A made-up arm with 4 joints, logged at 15 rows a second.
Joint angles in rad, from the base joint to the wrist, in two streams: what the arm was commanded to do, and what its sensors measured. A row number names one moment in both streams.
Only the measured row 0 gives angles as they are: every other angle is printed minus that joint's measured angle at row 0.
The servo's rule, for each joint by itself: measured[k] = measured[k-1] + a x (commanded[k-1-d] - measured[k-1]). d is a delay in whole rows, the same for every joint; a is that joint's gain. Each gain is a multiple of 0.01, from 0.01 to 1. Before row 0 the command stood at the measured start. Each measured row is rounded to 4 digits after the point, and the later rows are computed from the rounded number. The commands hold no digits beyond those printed.
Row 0, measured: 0.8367, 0.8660, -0.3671, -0.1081
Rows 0 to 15, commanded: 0.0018, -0.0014, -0.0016, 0.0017; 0.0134, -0.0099, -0.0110, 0.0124; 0.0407, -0.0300, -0.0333, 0.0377; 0.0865, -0.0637, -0.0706, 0.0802; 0.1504, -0.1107, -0.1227, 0.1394; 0.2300, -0.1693, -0.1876, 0.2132; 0.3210, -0.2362, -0.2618, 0.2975; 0.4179, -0.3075, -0.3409, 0.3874; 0.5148, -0.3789, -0.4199, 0.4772; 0.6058, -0.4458, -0.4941, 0.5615; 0.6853, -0.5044, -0.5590, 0.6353; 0.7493, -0.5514, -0.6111, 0.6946; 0.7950, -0.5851, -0.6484, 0.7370; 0.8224, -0.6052, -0.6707, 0.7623; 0.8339, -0.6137, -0.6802, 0.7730; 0.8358, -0.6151, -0.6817, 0.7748
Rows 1 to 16, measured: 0.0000, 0.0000, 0.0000, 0.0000; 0.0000, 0.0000, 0.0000, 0.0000; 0.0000, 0.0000, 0.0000, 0.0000; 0.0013, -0.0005, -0.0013, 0.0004; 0.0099, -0.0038, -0.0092, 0.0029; 0.0318, -0.0130, -0.0287, 0.0102; 0.0706, -0.0307, -0.0626, 0.0249; 0.1273, -0.0587, -0.1113, 0.0489; 0.2002, -0.0974, -0.1731, 0.0834; 0.2860, -0.1460, -0.2449, 0.1284; 0.3796, -0.2025, -0.3227, 0.1828; 0.4756, -0.2642, -0.4014, 0.2446; 0.5680, -0.3278, -0.4765, 0.3111; 0.6513, -0.3896, -0.5433, 0.3792; 0.7209, -0.4462, -0.5982, 0.4454; 0.7735, -0.4948, -0.6389, 0.5066
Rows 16 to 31, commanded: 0.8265, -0.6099, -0.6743, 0.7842; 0.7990, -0.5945, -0.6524, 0.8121; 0.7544, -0.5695, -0.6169, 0.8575; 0.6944, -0.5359, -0.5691, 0.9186; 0.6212, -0.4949, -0.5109, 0.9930; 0.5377, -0.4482, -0.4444, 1.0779; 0.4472, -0.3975, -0.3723, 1.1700; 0.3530, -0.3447, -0.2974, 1.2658; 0.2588, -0.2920, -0.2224, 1.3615; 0.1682, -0.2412, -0.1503, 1.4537; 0.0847, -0.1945, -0.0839, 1.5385; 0.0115, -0.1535, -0.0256, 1.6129; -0.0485, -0.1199, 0.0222, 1.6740; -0.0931, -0.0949, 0.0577, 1.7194; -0.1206, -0.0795, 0.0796, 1.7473; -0.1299, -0.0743, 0.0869, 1.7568
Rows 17 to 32, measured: 0.8082, -0.5334, -0.6647, 0.5603; 0.8264, -0.5615, -0.6773, 0.6050; 0.8331, -0.5803, -0.6809, 0.6407; 0.8284, -0.5907, -0.6756, 0.6708; 0.8075, -0.5920, -0.6568, 0.7005; 0.7698, -0.5841, -0.6245, 0.7335; 0.7163, -0.5672, -0.5796, 0.7724; 0.6488, -0.5419, -0.5240, 0.8187; 0.5699, -0.5091, -0.4595, 0.8731; 0.4828, -0.4700, -0.3889, 0.9354; 0.3906, -0.4261, -0.3148, 1.0048; 0.2970, -0.3792, -0.2400, 1.0797; 0.2056, -0.3309, -0.1673, 1.1582; 0.1198, -0.2832, -0.0997, 1.2381; 0.0429, -0.2378, -0.0397, 1.3168; -0.0220, -0.1965, 0.0104, 1.3918
